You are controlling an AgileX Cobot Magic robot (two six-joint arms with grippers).
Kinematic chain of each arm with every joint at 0, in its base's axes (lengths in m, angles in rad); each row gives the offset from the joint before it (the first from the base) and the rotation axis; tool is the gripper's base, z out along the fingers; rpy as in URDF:
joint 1: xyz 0 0 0.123 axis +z
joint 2: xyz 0 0 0 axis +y
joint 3: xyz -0.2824 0 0.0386 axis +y
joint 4: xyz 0.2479 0 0.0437 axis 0.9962 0 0.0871
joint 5: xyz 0 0 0 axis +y
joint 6: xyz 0.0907 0 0.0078 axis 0.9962 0 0.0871
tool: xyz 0 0 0 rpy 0 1.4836 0
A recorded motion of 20 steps. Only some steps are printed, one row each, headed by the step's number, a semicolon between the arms.
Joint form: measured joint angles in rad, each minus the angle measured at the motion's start. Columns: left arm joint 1, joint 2, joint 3, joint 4, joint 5, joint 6; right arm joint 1, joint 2, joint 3, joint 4, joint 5, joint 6.
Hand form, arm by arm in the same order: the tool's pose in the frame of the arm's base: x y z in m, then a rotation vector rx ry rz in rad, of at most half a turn. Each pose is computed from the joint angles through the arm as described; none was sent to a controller.
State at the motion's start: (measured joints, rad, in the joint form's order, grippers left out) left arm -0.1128 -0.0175 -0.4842 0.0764 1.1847 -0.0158; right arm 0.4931 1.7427 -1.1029 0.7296 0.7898 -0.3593
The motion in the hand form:
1: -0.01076 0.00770 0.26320 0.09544 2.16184 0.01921; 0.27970 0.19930 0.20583 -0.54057 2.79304 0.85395
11: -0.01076 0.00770 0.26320 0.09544 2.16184 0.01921; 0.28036 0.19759 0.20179 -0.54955 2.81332 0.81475
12: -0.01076 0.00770 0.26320 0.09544 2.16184 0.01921; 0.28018 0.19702 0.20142 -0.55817 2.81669 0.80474
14: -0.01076 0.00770 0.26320 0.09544 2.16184 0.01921; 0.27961 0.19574 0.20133 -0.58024 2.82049 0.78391
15: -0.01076 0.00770 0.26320 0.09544 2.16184 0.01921; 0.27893 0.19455 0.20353 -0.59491 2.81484 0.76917
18: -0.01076 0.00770 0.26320 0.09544 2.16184 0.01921; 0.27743 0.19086 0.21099 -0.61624 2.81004 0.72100
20: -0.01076 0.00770 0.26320 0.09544 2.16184 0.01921; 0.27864 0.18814 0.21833 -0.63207 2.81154 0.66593
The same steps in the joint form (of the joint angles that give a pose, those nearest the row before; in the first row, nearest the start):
1: 0.0000 0.0000 0.0000 0.0000 0.0000 0.0000; 0.0000 0.0035 0.0000 0.0000 0.0000 0.0023
11: 0.0000 0.0000 0.0000 0.0000 0.0000 0.0000; 0.0000 0.0114 0.0000 -0.0374 0.0004 0.0223
12: 0.0000 0.0000 0.0000 0.0000 0.0000 0.0000; 0.0000 0.0114 0.0000 -0.0478 0.0029 0.0245
14: 0.0000 0.0000 0.0000 0.0000 0.0000 0.0000; 0.0000 0.0094 0.0000 -0.0692 0.0088 0.0265
15: 0.0000 0.0000 0.0000 0.0000 0.0000 0.0000; 0.0000 0.0012 0.0000 -0.0848 0.0111 0.0285
18: 0.0000 0.0000 0.0000 0.0000 0.0000 0.0000; 0.0000 -0.0223 -0.0060 -0.1412 0.0246 0.0601
20: 0.0000 0.0000 0.0000 0.0000 0.0000 0.0000; 0.0000 -0.0348 -0.0272 -0.2058 0.0464 0.1020

